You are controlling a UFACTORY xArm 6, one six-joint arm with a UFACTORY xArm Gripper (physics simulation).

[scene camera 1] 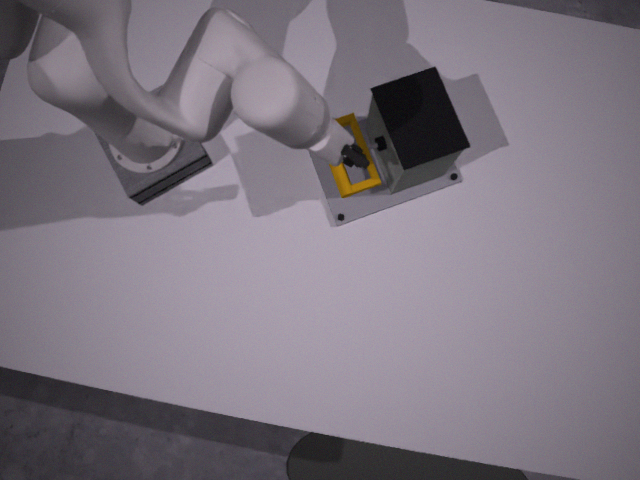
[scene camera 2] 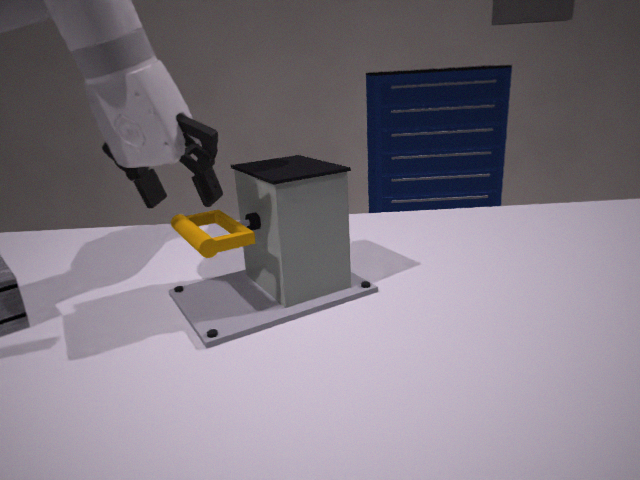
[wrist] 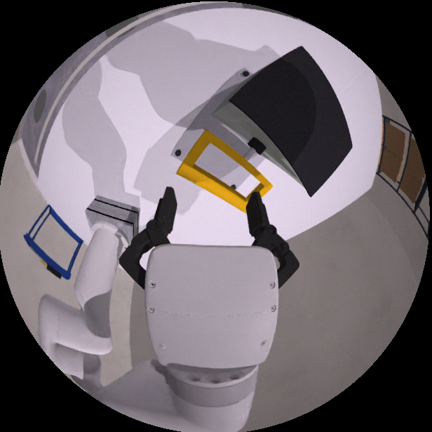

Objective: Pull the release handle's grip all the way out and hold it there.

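The release handle is a yellow rectangular frame (scene camera 1: pixel 341 180) (scene camera 2: pixel 192 235) (wrist: pixel 215 190) with a thick round grip bar on its outer side. It lies level, joined by a short rod to the black collar (scene camera 1: pixel 380 143) (scene camera 2: pixel 252 221) (wrist: pixel 256 145) on the grey-green housing (scene camera 1: pixel 418 118) (scene camera 2: pixel 312 237) (wrist: pixel 295 115), which has a black top. My gripper (scene camera 1: pixel 356 156) (scene camera 2: pixel 180 202) (wrist: pixel 212 196) is open and empty, tilted down, with its fingertips a little above the handle in the scene camera 2 view. In the scene camera 1 view the gripper hides part of the frame.
The housing stands on a grey base plate (scene camera 1: pixel 361 209) (scene camera 2: pixel 217 304) (wrist: pixel 187 145) with black bolts. My arm's base block (scene camera 1: pixel 170 178) (wrist: pixel 112 212) stands on the same white table, on the grip side. A blue drawer cabinet (scene camera 2: pixel 439 121) stands behind the table.
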